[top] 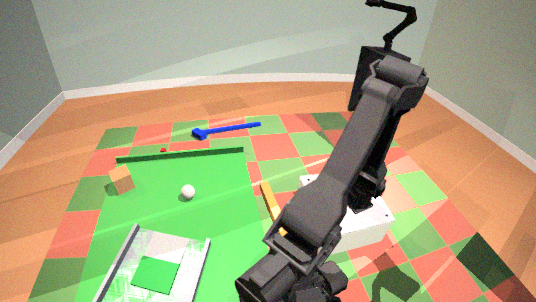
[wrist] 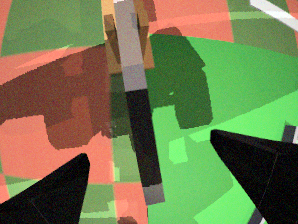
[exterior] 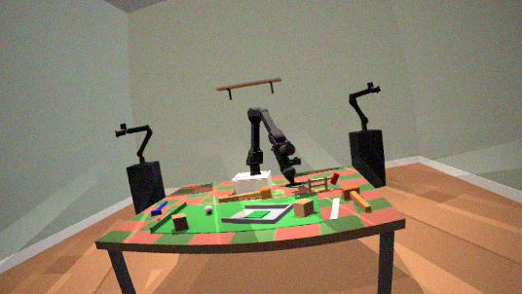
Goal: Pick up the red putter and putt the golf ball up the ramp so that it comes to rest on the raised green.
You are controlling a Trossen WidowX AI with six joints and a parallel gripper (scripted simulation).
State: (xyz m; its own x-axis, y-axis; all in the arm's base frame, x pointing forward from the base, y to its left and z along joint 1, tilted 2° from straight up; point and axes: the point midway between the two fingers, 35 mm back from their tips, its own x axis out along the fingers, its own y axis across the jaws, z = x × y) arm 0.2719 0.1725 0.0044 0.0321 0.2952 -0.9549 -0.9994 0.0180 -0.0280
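Right now the red putter is 11 cm to the left of my gripper tip. Also, from my gripper tip: wooden fence 13 cm to the left, 3 cm below; white golf ball 13 cm ahead, 44 cm to the right, 4 cm below; white bar 35 cm ahead, 13 cm to the left, 6 cm below.
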